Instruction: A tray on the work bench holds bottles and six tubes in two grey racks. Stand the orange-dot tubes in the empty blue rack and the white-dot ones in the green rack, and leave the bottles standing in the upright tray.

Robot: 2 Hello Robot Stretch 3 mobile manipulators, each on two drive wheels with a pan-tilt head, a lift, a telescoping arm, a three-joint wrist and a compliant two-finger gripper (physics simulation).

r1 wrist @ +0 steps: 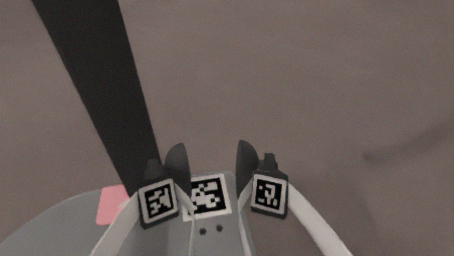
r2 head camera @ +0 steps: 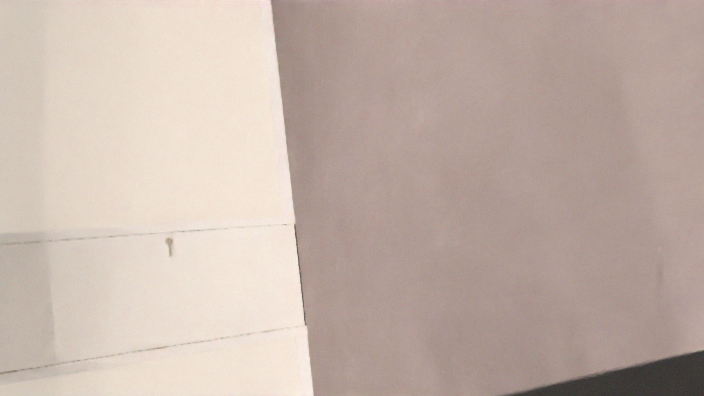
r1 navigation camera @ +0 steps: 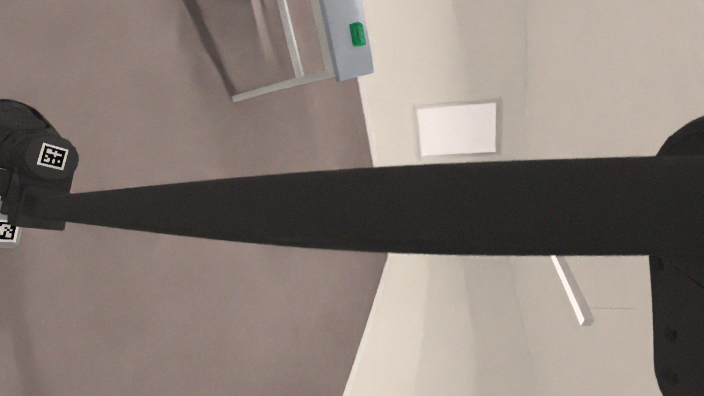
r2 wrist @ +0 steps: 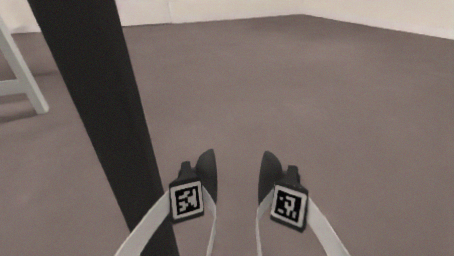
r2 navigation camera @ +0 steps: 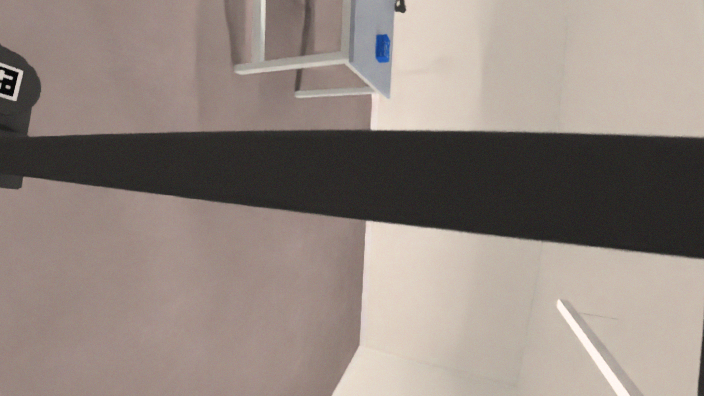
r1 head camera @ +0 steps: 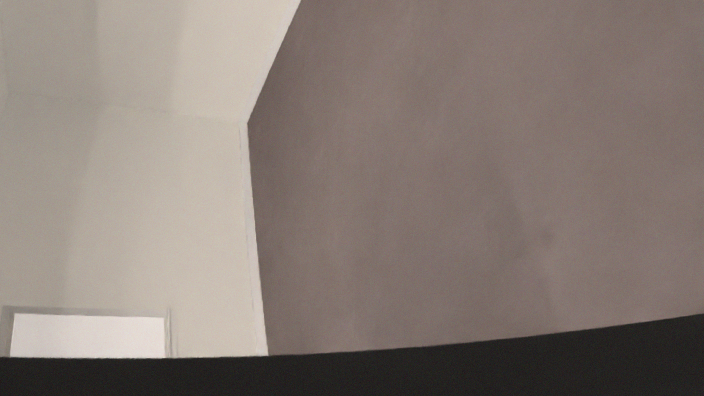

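Observation:
The green rack (r1 navigation camera: 358,34) stands on a blue-grey table top (r1 navigation camera: 345,57), small and turned sideways at the top of the r1 navigation view. The blue rack (r2 navigation camera: 383,48) stands on a similar table top (r2 navigation camera: 365,30) near the top of the r2 navigation view. Whether tubes stand in either rack is too small to tell. The tray, bottles, tubes and grey racks do not show. My r1 gripper (r1 wrist: 212,150) is open, with its fingers apart and nothing between them, above its own base. My r2 gripper (r2 wrist: 237,157) is open and empty over the floor, away from both racks.
Each robot's dark mast (r1 navigation camera: 350,210) (r2 navigation camera: 350,175) crosses its navigation view. A pale table leg (r2 wrist: 34,92) stands at the left of the r2 wrist view. A white panel (r1 navigation camera: 457,129) (r1 head camera: 87,335) is on the wall. r1's grey base with a pink patch (r1 wrist: 111,205) lies below its gripper.

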